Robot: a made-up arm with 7 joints. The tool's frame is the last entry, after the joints.
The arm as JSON. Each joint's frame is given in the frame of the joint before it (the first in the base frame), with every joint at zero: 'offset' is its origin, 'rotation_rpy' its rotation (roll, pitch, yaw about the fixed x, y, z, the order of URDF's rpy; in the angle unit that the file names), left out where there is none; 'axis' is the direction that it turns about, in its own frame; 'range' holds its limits. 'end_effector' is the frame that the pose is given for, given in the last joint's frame.
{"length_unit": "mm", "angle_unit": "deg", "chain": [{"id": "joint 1", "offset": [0.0, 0.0, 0.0], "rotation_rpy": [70.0, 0.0, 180.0], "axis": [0.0, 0.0, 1.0], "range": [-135.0, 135.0]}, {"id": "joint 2", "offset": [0.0, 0.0, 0.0], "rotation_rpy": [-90.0, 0.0, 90.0], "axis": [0.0, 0.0, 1.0], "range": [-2.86, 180.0]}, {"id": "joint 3", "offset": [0.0, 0.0, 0.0], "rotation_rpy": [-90.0, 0.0, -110.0], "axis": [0.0, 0.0, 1.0], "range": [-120.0, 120.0]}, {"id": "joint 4", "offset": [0.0, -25.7, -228.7], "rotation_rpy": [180.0, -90.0, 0.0], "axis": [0.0, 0.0, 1.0], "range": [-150.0, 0.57]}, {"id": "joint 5", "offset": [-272.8, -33.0, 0.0], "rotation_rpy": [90.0, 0.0, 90.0], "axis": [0.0, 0.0, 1.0], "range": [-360.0, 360.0]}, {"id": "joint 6", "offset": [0.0, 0.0, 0.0], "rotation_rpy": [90.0, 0.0, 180.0], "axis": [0.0, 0.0, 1.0], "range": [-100.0, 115.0]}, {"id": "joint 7", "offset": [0.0, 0.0, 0.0], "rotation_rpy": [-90.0, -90.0, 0.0], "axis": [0.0, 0.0, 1.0], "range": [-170.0, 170.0]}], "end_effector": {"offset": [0.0, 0.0, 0.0], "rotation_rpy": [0.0, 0.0, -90.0]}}
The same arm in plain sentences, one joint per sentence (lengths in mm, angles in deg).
The arm has seven revolute joints in a row. What follows holds with every joint at zero, and every direction is one of the base frame's. Joint 1 sits at the same point as the base frame's origin and turns about the direction (0, 0.9397, 0.342), from -135 to 135 deg. Joint 2 sits at the same point as joint 1 and turns about +x, from -2.86 to 180 deg. Joint 3 sits at the same point as joint 2 and turns about +z, from -120 to 120 deg. Joint 4 sits 25.7 mm along +x and 228.7 mm along -z from joint 3 and turns about +y, from -150 to 0.57 deg. Joint 5 sits 33 mm along -x and 272.8 mm along -z from joint 4 and turns about +z, from -360 to 360 deg. Joint 6 sits at the same point as joint 5 and turns about +y, from -100 to 115 deg. Joint 7 sits at the same point as joint 6 and turns about +z, from -170 to 170 deg. The tool frame, which is the frame that the pose is given for, sits at the same point as joint 7; its axes are parallel to the base frame's.
